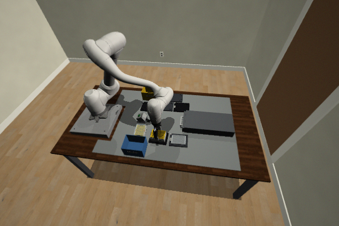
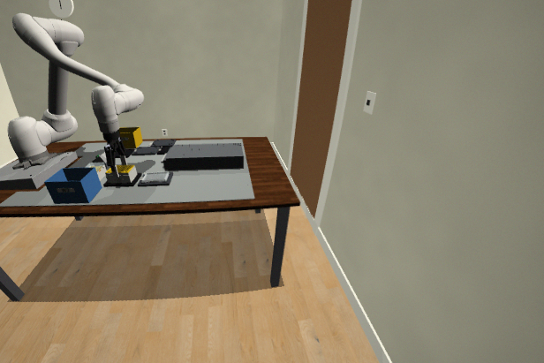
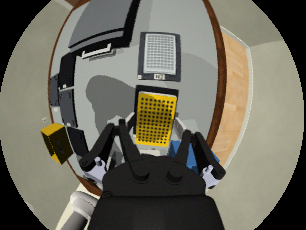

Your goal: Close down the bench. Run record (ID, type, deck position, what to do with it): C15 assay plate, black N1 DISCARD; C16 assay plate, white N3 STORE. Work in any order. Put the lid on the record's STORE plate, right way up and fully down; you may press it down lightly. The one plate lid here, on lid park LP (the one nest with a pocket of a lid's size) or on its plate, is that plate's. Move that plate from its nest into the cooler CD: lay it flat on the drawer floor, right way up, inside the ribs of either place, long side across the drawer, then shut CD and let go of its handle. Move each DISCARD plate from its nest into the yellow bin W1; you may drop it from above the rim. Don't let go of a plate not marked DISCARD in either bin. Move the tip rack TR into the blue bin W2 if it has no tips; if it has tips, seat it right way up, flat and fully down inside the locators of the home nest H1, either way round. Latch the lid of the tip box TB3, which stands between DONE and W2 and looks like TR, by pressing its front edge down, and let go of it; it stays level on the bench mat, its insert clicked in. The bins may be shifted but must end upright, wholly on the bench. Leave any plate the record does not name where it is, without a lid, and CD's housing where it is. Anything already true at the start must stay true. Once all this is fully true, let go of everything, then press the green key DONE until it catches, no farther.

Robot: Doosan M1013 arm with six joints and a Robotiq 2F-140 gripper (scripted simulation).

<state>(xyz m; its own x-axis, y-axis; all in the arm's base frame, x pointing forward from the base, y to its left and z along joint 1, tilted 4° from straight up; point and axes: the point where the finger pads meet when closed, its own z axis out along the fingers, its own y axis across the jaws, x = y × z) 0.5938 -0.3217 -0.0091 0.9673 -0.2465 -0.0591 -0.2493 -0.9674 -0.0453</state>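
Right now my hand is 10 mm past the tip rack TR and 20 mm above it. From my hand the other things lie so: done key block (160 mm behind, 220 mm to the left, 30 mm below); black nest (70 mm below); blue bin W2 (200 mm behind, 90 mm to the right, 40 mm below).
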